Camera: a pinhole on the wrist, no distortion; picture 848 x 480 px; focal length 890.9 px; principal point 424.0 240.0 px. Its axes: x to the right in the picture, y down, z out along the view. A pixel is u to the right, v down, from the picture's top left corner.
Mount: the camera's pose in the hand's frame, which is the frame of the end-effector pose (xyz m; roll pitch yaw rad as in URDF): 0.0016 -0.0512 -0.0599 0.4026 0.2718 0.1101
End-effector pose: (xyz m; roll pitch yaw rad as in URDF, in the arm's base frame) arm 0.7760 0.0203 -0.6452 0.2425 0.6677 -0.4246
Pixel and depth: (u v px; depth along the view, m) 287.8 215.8 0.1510
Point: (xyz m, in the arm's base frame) 0.7677 -0.1161 -0.6207
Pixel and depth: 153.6 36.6 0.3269
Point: 0.7455 -0.2916 -0.5186
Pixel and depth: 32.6 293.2 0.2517
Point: 0.7674 -0.1775 -0.5007
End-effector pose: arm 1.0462 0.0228 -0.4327 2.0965 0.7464 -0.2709
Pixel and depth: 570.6 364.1 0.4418
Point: 0.9359 -0.1713 -0.7844
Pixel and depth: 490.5 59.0 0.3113
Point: 0.9274 0.0035 -0.7180
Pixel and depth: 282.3 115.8 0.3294
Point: 0.8566 -0.0160 -0.6873
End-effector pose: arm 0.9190 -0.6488 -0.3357 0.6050 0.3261 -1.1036
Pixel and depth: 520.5 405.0 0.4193
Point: 0.7588 -0.9773 -0.2009
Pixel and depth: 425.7 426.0 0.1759
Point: 0.8328 -0.7642 -0.3107
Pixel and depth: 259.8 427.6 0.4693
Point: 0.6668 -0.9285 -0.1034
